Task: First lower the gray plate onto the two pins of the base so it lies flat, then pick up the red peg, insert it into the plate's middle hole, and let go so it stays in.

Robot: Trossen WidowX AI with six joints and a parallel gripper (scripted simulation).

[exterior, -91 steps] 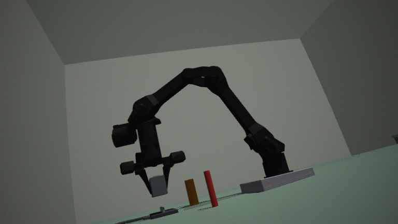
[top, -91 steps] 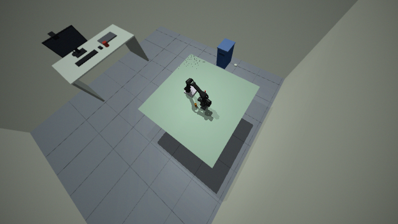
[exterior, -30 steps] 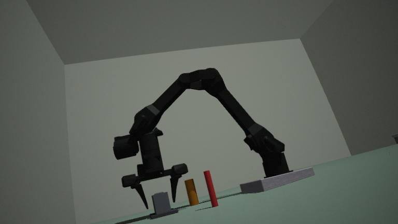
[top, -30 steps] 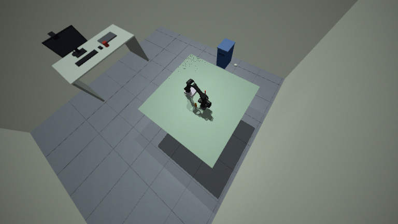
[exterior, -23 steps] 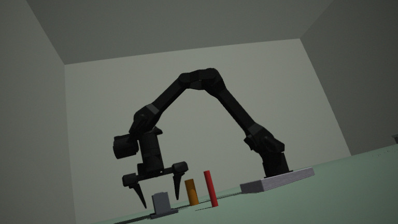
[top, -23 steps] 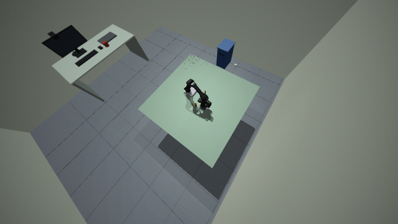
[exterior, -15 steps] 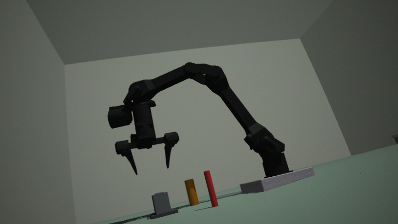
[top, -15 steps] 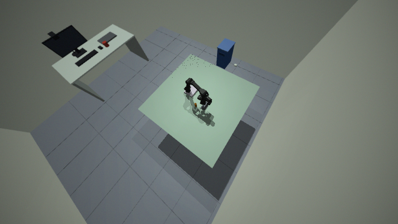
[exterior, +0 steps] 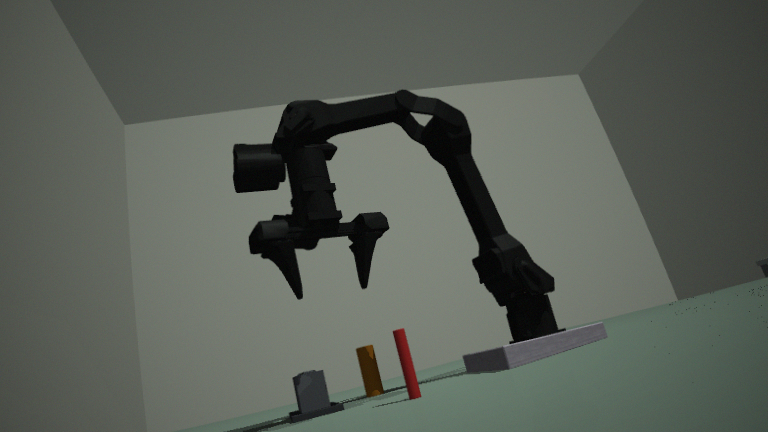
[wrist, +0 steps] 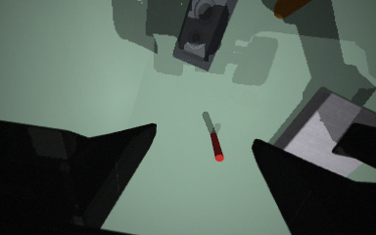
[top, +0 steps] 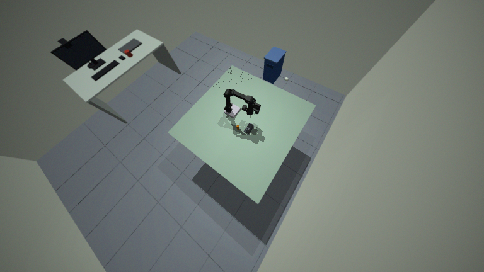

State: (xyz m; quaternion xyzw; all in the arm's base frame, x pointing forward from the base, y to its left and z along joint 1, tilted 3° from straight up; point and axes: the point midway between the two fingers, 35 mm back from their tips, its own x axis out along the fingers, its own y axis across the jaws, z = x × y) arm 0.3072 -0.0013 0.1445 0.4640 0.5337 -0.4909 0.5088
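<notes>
The red peg is 5 cm behind my gripper tip, 7 cm to the left of it and 11 cm below it. Round my gripper tip: gray plate (3 cm ahead, 12 cm to the right, 10 cm below); orange cylinder (9 cm behind, 17 cm to the right, 11 cm below).
</notes>
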